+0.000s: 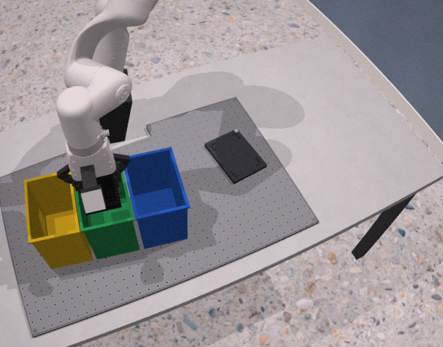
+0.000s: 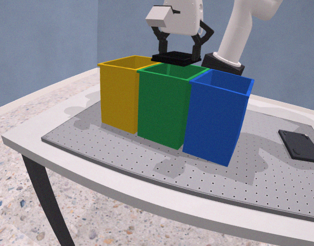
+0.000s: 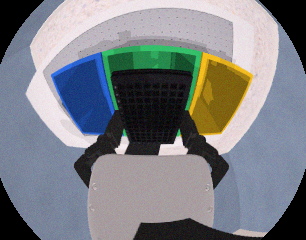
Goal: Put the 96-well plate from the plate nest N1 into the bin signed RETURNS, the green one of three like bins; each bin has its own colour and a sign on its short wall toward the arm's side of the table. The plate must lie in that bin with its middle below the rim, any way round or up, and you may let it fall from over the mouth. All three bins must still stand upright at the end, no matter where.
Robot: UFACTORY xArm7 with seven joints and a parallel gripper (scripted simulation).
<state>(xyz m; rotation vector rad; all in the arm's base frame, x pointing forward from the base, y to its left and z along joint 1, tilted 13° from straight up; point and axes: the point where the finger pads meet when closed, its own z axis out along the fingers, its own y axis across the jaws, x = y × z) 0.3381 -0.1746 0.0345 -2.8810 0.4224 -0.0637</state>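
The black 96-well plate lies 10 mm below my hand. The rest, counted from my hand: blue bin 130 mm to the left, 130 mm below, 40 mm ahead; yellow bin 130 mm to the right, 130 mm below, 40 mm behind; green bin 130 mm below.
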